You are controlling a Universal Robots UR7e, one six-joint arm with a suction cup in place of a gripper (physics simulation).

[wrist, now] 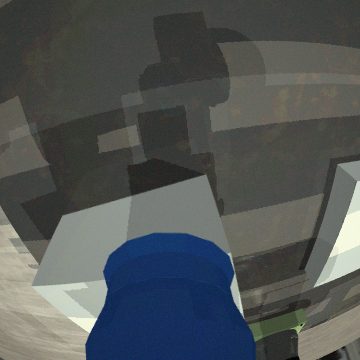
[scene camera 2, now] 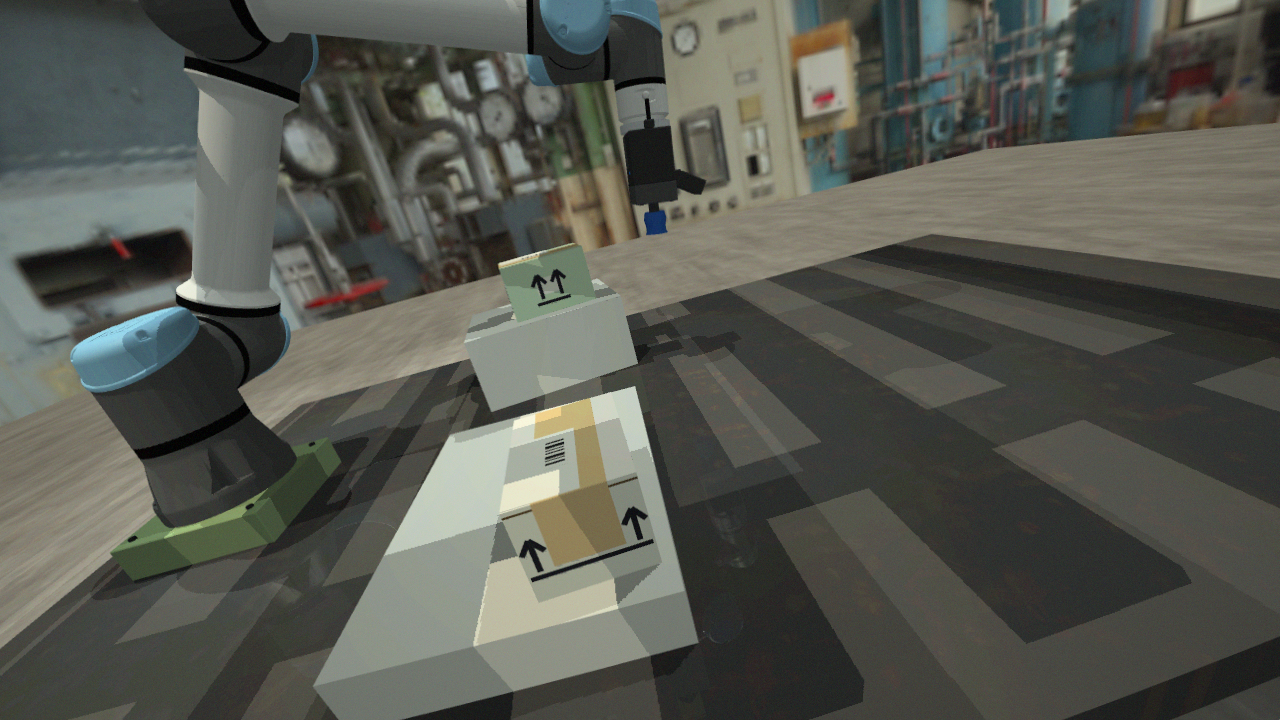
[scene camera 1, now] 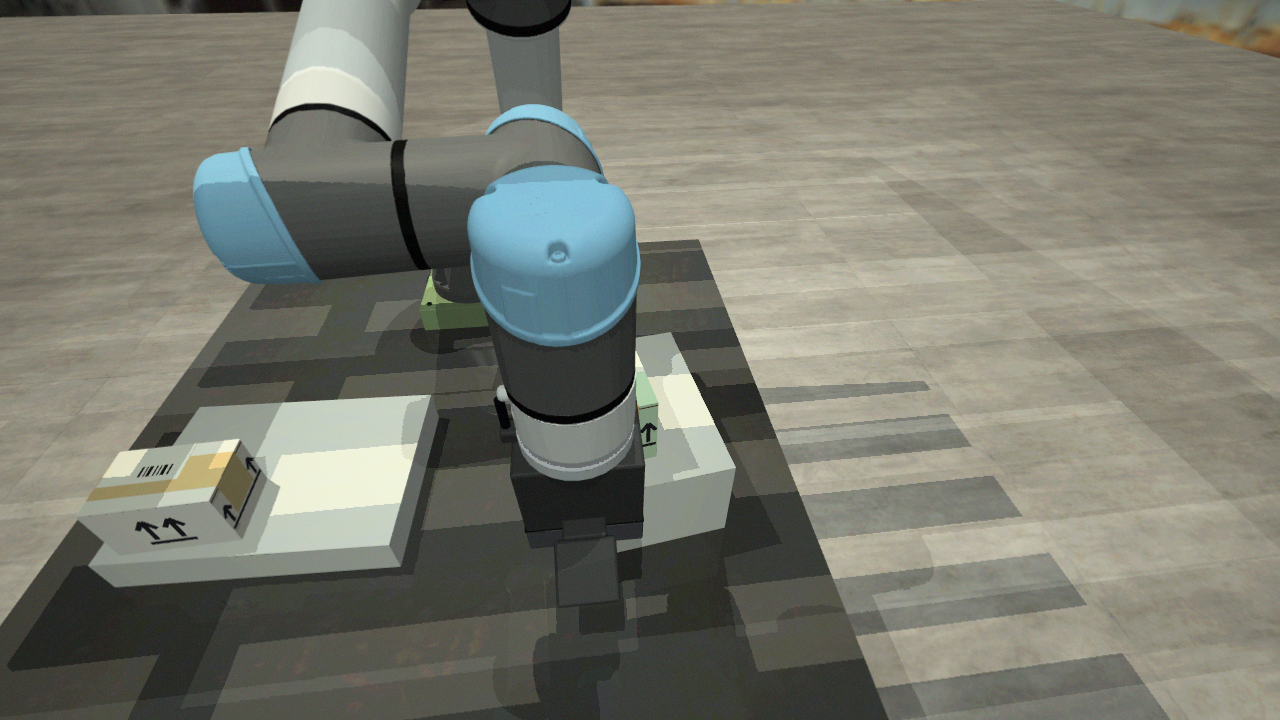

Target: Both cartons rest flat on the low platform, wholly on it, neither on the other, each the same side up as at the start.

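Observation:
A white carton with tan tape lies flat on the low pale platform, towards its left end in scene camera 1. Its arrows point up. A green carton stands upright, arrows up, on a taller pale block; the arm covers most of it in scene camera 1, and it does not show in the wrist view. My blue suction cup is open, with nothing on it, higher than the green carton and apart from it. The wrist hides the cup in scene camera 1.
The arm's green base plate is behind the two platforms in scene camera 1. The taller block stands to the right of the low platform there, with a strip of dark mat between them. The arm's wrist hangs in front of the block.

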